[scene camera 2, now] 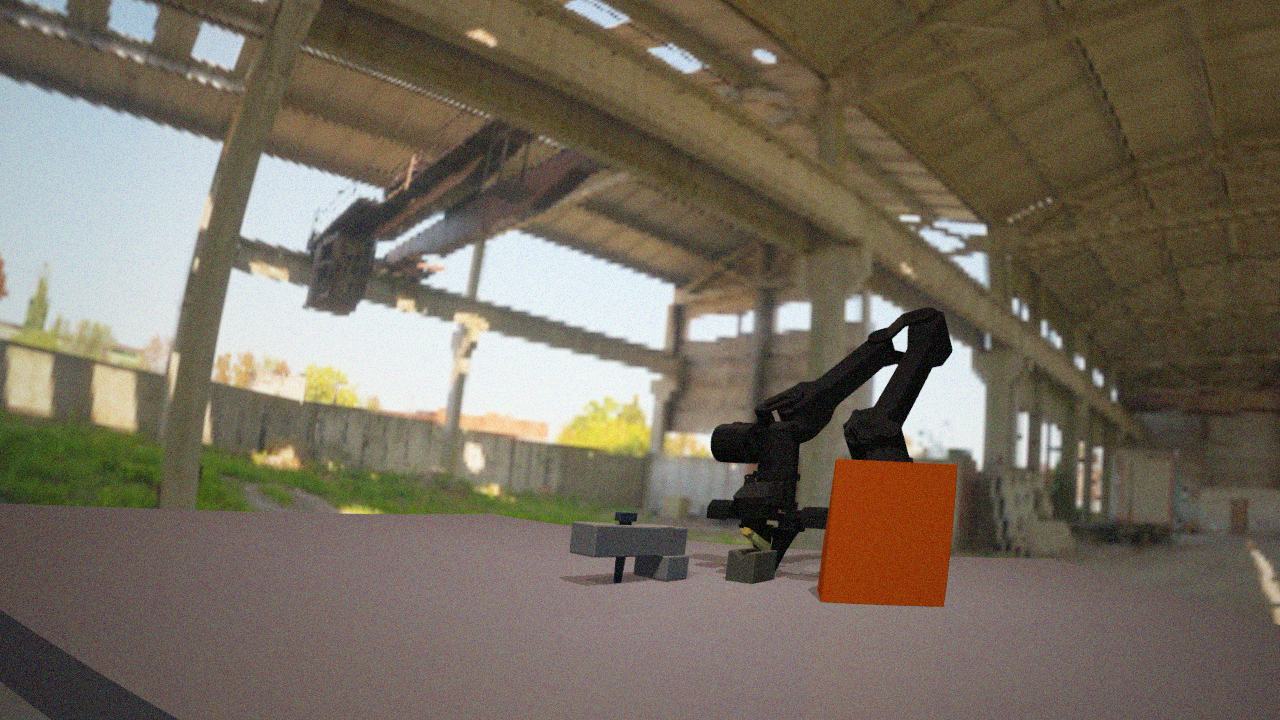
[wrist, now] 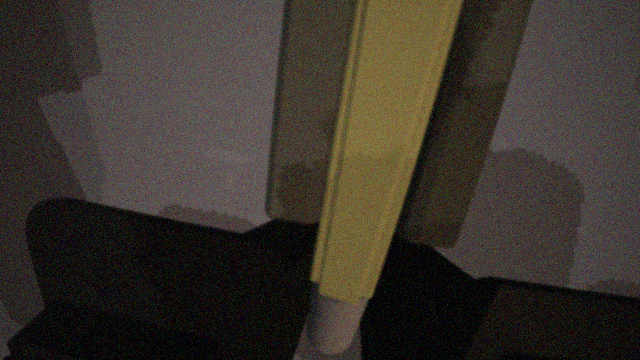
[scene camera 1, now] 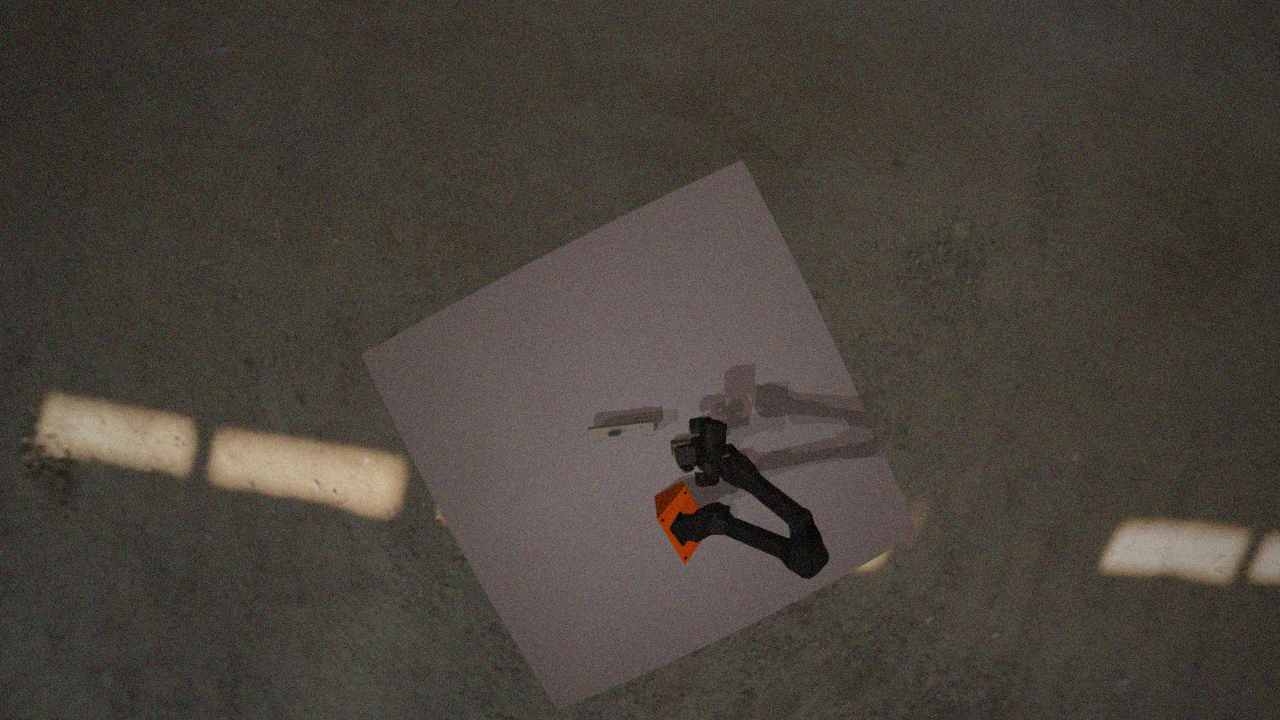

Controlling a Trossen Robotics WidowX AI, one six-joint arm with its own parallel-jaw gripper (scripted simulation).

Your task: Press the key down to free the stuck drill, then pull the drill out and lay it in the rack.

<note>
The pictures show: my gripper, a yellow drill and an olive rack.
My gripper is seen too in the wrist view and in scene camera 1.
</note>
